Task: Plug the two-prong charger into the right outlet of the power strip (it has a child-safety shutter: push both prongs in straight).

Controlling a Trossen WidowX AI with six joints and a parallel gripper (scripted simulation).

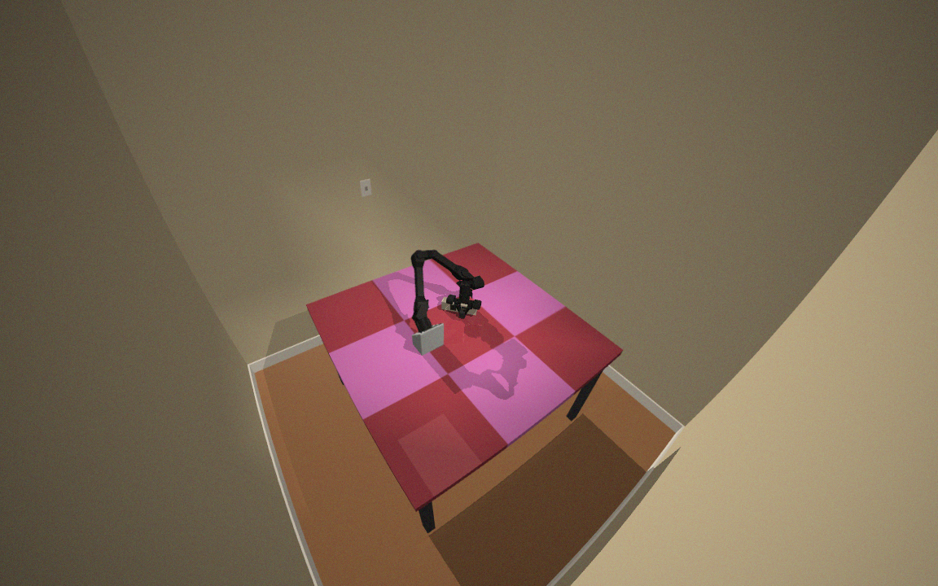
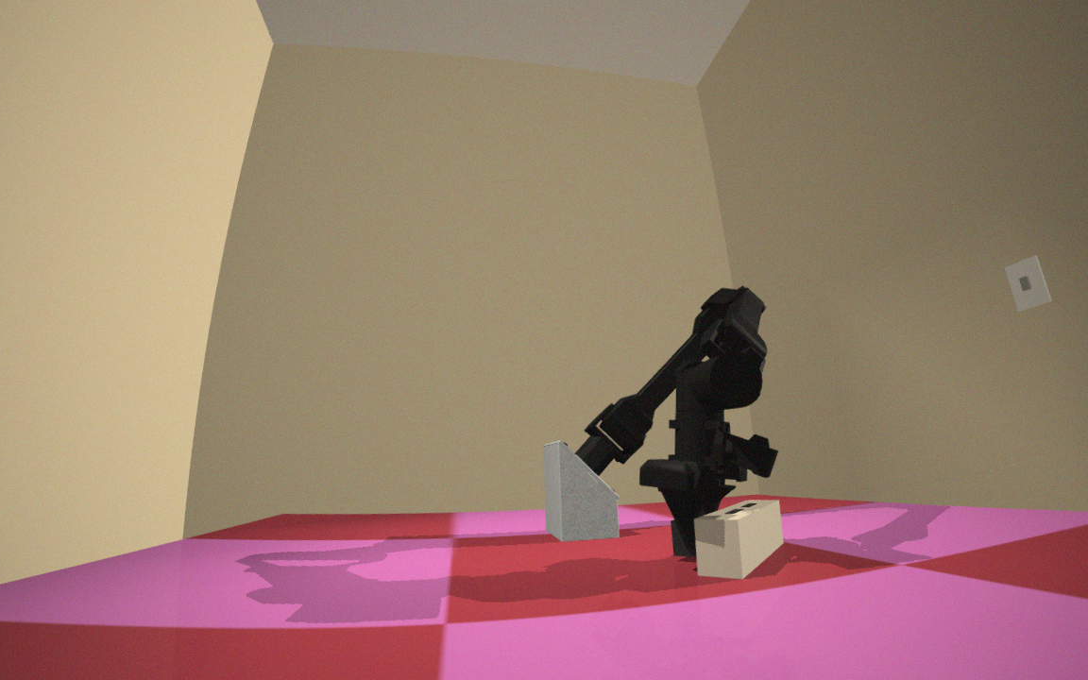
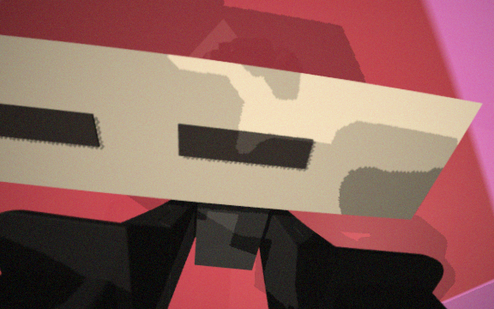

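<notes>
The two-prong charger is 10 mm ahead of my gripper tip, 10 mm to the left of it and 10 mm above it.
</notes>
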